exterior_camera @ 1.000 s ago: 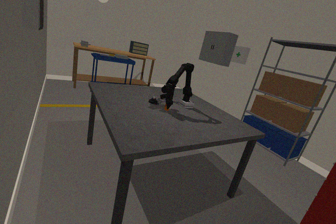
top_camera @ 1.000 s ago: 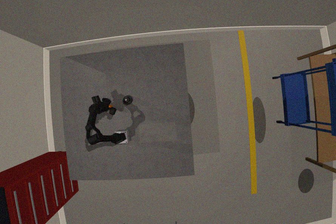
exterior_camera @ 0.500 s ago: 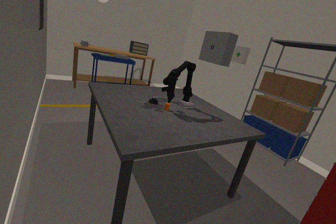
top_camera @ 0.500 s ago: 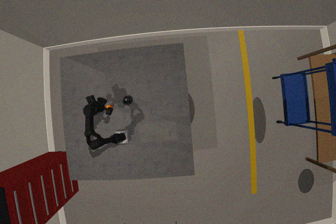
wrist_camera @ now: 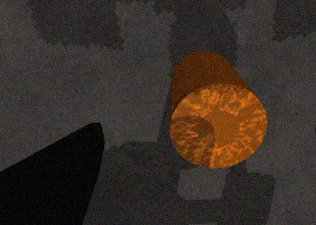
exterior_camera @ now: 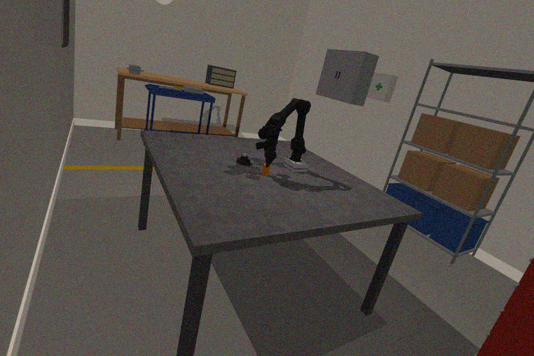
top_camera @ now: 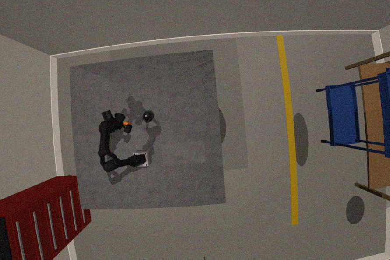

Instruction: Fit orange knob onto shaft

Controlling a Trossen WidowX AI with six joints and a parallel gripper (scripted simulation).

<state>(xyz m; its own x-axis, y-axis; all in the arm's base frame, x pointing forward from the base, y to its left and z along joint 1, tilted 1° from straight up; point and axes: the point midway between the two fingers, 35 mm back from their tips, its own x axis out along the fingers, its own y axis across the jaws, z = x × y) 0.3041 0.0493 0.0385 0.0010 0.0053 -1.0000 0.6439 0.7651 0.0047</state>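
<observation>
My gripper tip is 2 cm above the orange knob. Also, from my gripper tip: dark round pedestal (1 cm ahead, 19 cm to the right, 3 cm below).
</observation>
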